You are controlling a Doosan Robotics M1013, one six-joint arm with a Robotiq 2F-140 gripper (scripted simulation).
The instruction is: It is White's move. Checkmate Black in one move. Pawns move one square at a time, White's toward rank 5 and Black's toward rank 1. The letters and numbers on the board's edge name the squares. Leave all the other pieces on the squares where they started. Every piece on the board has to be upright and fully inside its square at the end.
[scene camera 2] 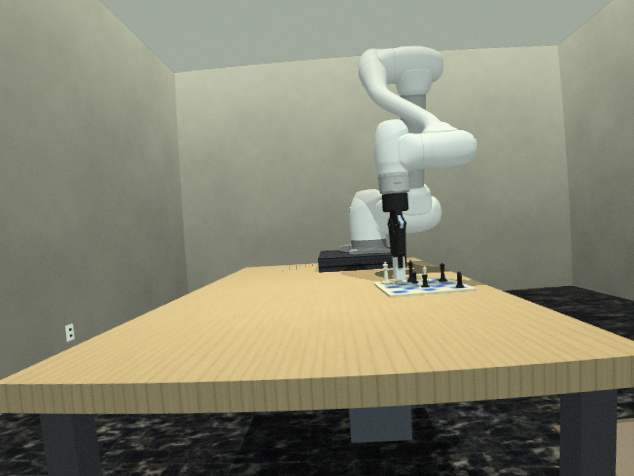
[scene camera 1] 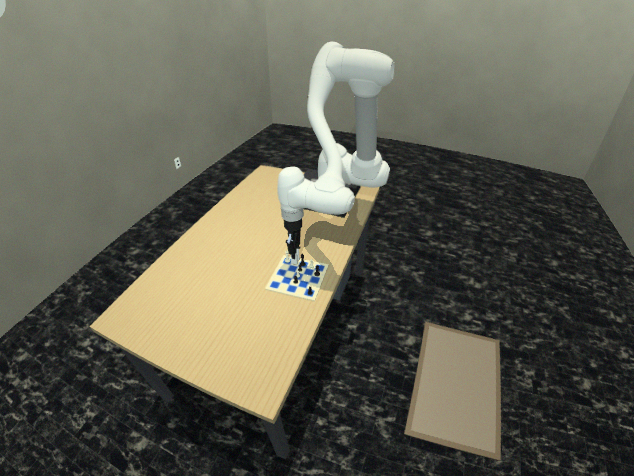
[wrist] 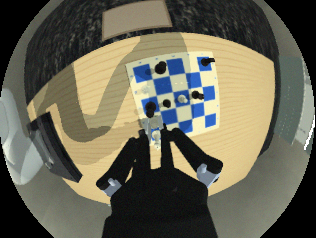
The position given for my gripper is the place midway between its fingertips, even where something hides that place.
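Note:
Scene camera 2 shows my gripper [scene camera 2: 399, 278]; the wrist view also shows the gripper [wrist: 154, 122].

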